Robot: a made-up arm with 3 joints. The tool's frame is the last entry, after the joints.
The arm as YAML. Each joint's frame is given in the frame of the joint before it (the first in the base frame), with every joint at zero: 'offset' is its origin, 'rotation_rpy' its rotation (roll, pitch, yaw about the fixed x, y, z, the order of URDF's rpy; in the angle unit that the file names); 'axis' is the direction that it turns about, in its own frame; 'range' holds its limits. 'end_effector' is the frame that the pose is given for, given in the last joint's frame.
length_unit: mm
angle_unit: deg
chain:
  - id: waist
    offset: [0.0, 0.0, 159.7]
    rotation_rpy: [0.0, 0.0, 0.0]
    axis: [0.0, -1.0, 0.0]
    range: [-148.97, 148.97]
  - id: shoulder
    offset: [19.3, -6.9, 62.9]
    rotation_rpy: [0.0, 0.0, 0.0]
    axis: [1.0, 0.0, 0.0]
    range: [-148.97, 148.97]
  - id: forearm
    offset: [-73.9, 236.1, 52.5]
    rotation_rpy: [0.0, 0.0, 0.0]
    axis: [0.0, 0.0, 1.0]
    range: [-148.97, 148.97]
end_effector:
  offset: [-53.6, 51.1, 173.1]
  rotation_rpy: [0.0, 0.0, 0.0]
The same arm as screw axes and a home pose.
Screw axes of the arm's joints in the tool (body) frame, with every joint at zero. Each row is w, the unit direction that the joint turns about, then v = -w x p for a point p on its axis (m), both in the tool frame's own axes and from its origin. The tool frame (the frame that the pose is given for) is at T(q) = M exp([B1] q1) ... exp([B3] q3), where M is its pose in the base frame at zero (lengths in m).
B1 = (0, -1, 0, -0.2885, 0, -0.1082)
B2 = (1, 0, 0, 0, -0.2256, 0.2872)
B3 = (0, 0, 1, -0.0511, -0.0536, 0)
M: xyz -0.1082 0.2803 0.4482 (m) rpy 0 0 0 (deg, as in URDF)
Joint limits (deg, base to tool): -148.97..148.97 -148.97..148.97 -148.97..148.97

